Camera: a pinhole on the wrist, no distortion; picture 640 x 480 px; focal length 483.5 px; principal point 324.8 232.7 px. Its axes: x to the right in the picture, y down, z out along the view. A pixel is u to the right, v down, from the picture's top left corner.
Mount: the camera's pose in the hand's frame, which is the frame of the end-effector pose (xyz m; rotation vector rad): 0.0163 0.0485 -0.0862 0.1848 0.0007 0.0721
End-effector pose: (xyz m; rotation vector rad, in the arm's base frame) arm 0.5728 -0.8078 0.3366 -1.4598 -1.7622 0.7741
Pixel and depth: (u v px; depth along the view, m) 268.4 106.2 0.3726
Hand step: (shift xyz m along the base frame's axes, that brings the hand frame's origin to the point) -0.2797 -0.0406 -0.0554
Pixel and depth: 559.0 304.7 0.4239
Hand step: -0.2801 0.2221 -0.2014
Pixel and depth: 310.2 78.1 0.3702
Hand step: -0.2884 -0.0107 -0.0327
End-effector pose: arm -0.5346 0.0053 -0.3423 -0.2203 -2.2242 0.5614
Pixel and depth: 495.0 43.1 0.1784
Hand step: -0.1124 -0.0389 0.0364
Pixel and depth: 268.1 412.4 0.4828
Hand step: -0.2893 -0.0353 -0.3348
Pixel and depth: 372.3 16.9 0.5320
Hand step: -0.3483 -0.3430 -0.0350
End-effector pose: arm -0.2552 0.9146 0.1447 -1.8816 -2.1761 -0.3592
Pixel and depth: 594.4 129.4 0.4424
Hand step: -0.1521 0.3512 -0.2237
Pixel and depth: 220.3 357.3 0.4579
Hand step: 0.0762 0.0594 -0.3897
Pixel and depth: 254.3 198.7 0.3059
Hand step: -0.0328 0.0441 -0.2069
